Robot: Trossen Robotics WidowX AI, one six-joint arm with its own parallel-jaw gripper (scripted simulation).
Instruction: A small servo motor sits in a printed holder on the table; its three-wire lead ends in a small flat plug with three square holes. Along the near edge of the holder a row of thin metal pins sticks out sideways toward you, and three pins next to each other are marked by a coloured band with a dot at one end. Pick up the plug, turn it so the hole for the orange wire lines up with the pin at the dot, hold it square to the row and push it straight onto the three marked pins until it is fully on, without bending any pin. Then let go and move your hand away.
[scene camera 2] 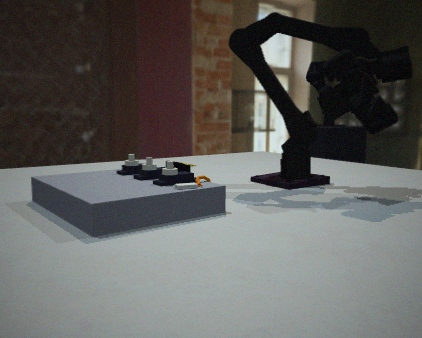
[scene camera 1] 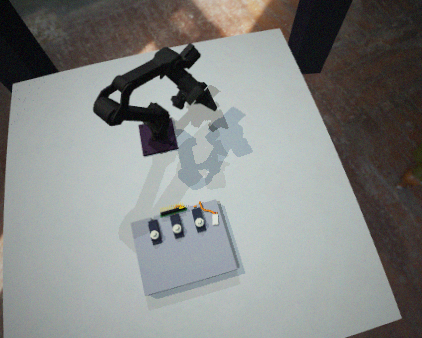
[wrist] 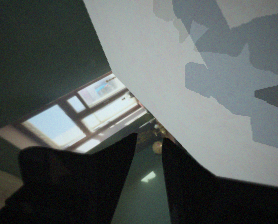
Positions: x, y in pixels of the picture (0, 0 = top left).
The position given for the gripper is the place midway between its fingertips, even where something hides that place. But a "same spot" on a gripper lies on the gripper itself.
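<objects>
You can see the gripper in scene camera 1, in scene camera 2 and in the wrist view (149, 139). On the gripper, (scene camera 1: 205, 98) and (scene camera 2: 357, 88) are the same spot. There's a grey printed holder as well, and on it (scene camera 1: 236, 266) and (scene camera 2: 98, 203) are again the same spot.
</objects>
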